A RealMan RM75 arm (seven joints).
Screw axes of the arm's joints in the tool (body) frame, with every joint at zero. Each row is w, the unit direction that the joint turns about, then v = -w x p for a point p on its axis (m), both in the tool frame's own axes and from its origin. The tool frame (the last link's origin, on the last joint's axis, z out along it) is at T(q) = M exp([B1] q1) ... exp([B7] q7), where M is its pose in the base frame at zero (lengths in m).
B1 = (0, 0, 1, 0.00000, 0.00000, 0.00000)
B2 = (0, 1, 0, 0.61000, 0.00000, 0.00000)
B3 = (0, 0, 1, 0.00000, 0.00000, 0.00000)
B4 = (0, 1, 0, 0.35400, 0.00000, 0.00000)
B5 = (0, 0, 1, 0.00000, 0.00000, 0.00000)
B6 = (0, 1, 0, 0.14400, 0.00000, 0.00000)
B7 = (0, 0, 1, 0.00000, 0.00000, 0.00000)
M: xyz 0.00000 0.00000 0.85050 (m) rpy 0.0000 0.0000 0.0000 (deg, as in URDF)
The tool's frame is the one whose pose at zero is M.
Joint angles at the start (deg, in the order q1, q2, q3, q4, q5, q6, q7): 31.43 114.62 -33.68 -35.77 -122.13 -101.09 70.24
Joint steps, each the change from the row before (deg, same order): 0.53 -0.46 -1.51 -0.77 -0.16 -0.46 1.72; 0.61 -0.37 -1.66 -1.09 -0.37 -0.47 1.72; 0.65 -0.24 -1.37 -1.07 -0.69 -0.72 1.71; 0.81 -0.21 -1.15 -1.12 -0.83 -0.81 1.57; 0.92 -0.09 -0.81 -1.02 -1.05 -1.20 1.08; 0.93 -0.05 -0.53 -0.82 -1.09 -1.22 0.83
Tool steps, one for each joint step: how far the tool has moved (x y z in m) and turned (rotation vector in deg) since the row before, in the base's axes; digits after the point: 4 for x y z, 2 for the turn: -0.0031 0.0023 0.0023 -1.57 -1.11 0.20; -0.0038 0.0025 0.0020 -1.63 -1.49 0.46; -0.0040 0.0017 0.0013 -1.82 -1.43 0.41; -0.0048 0.0023 0.0016 -1.68 -1.48 0.61; -0.0055 0.0015 0.0011 -1.79 -1.28 1.04; -0.0052 0.0012 0.0010 -1.65 -1.11 1.01
